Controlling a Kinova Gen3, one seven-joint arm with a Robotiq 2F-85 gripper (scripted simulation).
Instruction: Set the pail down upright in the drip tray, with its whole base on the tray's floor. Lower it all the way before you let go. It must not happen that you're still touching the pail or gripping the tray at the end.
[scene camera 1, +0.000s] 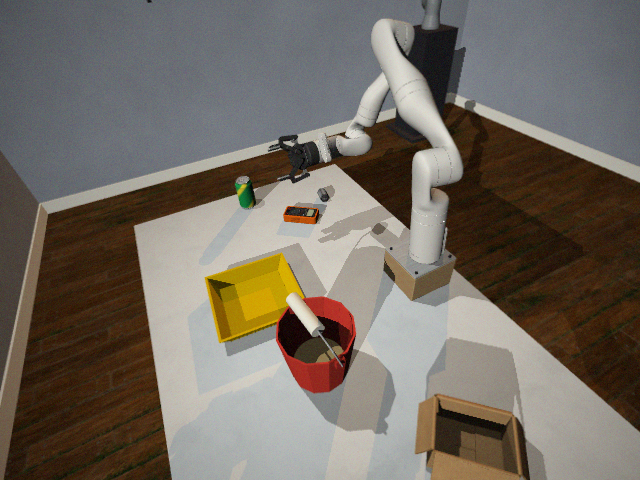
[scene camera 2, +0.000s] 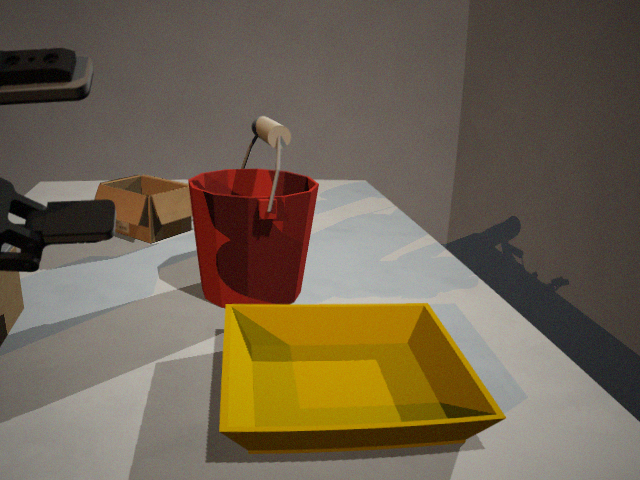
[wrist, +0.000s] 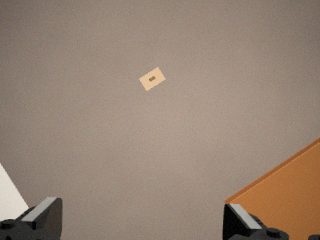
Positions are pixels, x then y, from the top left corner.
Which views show the gripper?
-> Scene camera 1, scene camera 2 and the wrist view: all of them.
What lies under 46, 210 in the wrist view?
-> The gripper.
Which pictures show the yellow drip tray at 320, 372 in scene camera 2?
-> Scene camera 1 and scene camera 2 only.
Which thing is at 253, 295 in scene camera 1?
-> A yellow drip tray.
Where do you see the gripper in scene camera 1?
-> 272, 164
